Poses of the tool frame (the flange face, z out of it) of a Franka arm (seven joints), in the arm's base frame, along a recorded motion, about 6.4 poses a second.
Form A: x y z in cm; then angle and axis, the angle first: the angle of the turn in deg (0 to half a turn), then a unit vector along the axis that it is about.
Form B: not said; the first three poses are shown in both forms.
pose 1, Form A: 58.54, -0.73, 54.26, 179.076, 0.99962, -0.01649, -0.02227
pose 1, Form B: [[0.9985, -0.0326, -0.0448], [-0.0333, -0.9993, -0.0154], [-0.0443, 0.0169, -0.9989]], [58.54, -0.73, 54.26]
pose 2, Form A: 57.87, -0.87, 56.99, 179.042, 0.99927, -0.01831, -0.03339
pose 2, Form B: [[0.9971, -0.0360, -0.0670], [-0.0371, -0.9992, -0.0155], [-0.0664, 0.0179, -0.9976]], [57.87, -0.87, 56.99]
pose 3, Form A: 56.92, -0.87, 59.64, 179.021, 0.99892, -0.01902, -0.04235
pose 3, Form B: [[0.9957, -0.0373, -0.0849], [-0.0387, -0.9991, -0.0155], [-0.0843, 0.0187, -0.9963]], [56.92, -0.87, 59.64]
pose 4, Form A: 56.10, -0.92, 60.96, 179.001, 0.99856, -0.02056, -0.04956
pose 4, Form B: [[0.9942, -0.0402, -0.0993], [-0.0419, -0.9990, -0.0154], [-0.0986, 0.0194, -0.9949]], [56.10, -0.92, 60.96]
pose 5, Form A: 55.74, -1.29, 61.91, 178.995, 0.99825, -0.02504, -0.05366
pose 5, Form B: [[0.9930, -0.0490, -0.1076], [-0.0509, -0.9986, -0.0148], [-0.1067, 0.0202, -0.9941]], [55.74, -1.29, 61.91]
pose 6, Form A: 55.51, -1.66, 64.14, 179.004, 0.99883, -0.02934, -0.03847
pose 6, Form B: [[0.9953, -0.0579, -0.0774], [-0.0593, -0.9981, -0.0151], [-0.0763, 0.0196, -0.9969]], [55.51, -1.66, 64.14]
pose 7, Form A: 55.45, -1.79, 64.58, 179.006, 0.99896, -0.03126, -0.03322
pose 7, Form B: [[0.9958, -0.0619, -0.0669], [-0.0630, -0.9979, -0.0153], [-0.0658, 0.0194, -0.9976]], [55.45, -1.79, 64.58]
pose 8, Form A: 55.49, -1.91, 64.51, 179.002, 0.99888, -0.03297, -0.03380
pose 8, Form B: [[0.9955, -0.0653, -0.0681], [-0.0665, -0.9977, -0.0152], [-0.0669, 0.0196, -0.9976]], [55.49, -1.91, 64.51]
